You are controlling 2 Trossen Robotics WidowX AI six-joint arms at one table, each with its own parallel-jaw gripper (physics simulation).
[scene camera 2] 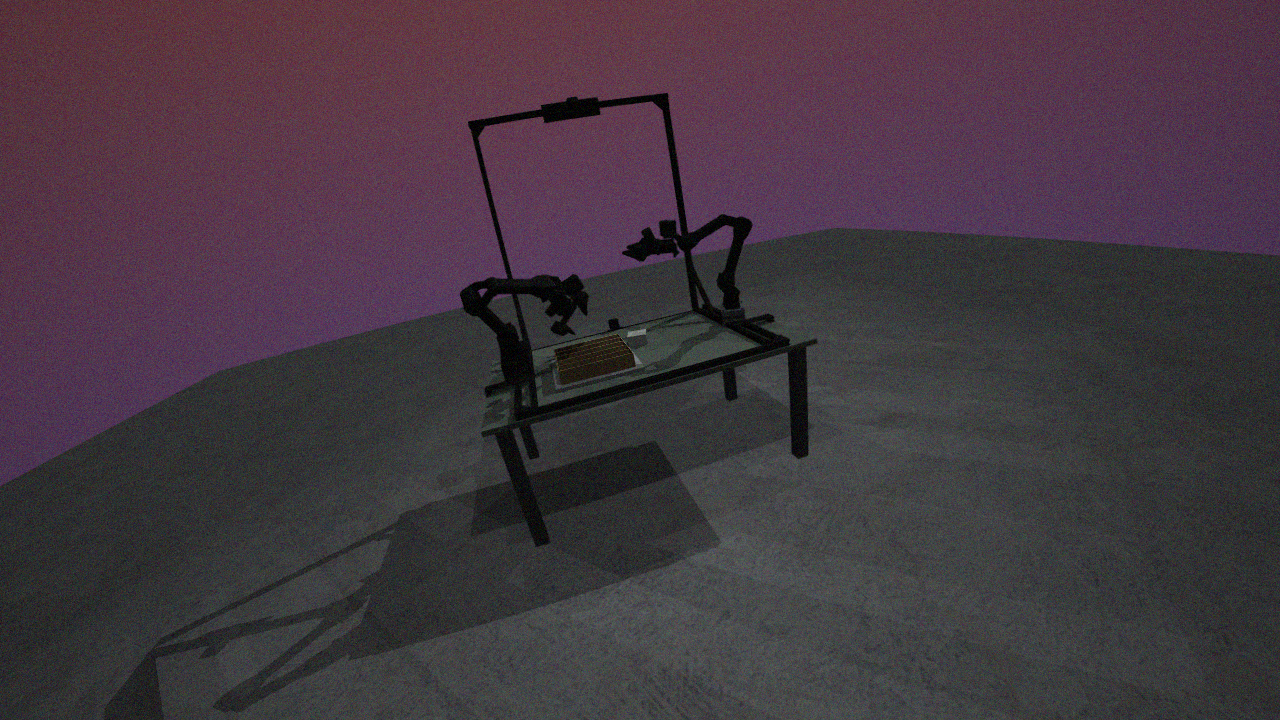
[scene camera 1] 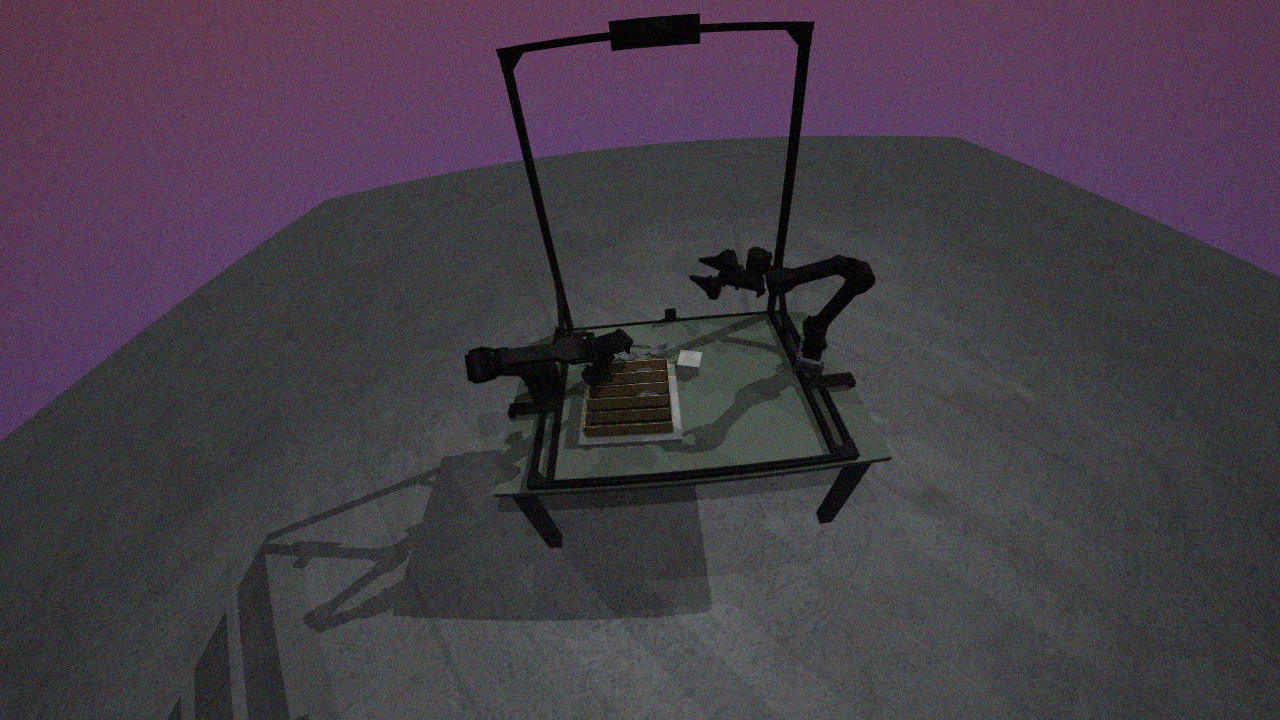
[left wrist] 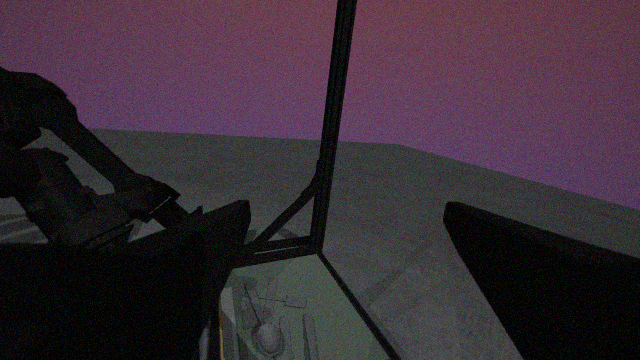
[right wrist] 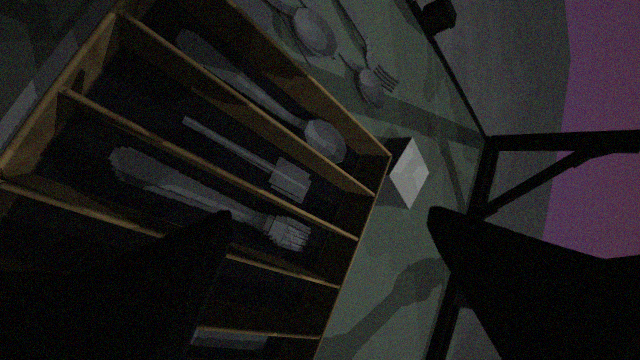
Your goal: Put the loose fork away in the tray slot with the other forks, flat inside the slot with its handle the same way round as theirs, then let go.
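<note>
The loose fork (right wrist: 385,77) lies on the table behind the tray (scene camera 1: 629,429) (scene camera 2: 595,368) (right wrist: 350,116), against a small spoon. Its tines point lower right in the right wrist view, and its handle runs to the upper left. The tray's forks (right wrist: 210,200) lie stacked in a slot, tines lower right, handles upper left. My right gripper (scene camera 1: 610,358) (scene camera 2: 578,322) (right wrist: 331,217) is open and empty above the back part of the tray; one finger hides part of the slots. My left gripper (scene camera 1: 696,271) (scene camera 2: 625,251) (left wrist: 346,210) is open and empty, high above the table's back.
A large spoon (right wrist: 314,32) (left wrist: 269,339) and a small spoon (right wrist: 370,89) lie among loose cutlery behind the tray. A white block (scene camera 1: 689,359) (scene camera 2: 636,332) (right wrist: 410,172) stands near the tray's back right corner. Other slots hold a spoon (right wrist: 325,140) and a spatula-like piece (right wrist: 290,180).
</note>
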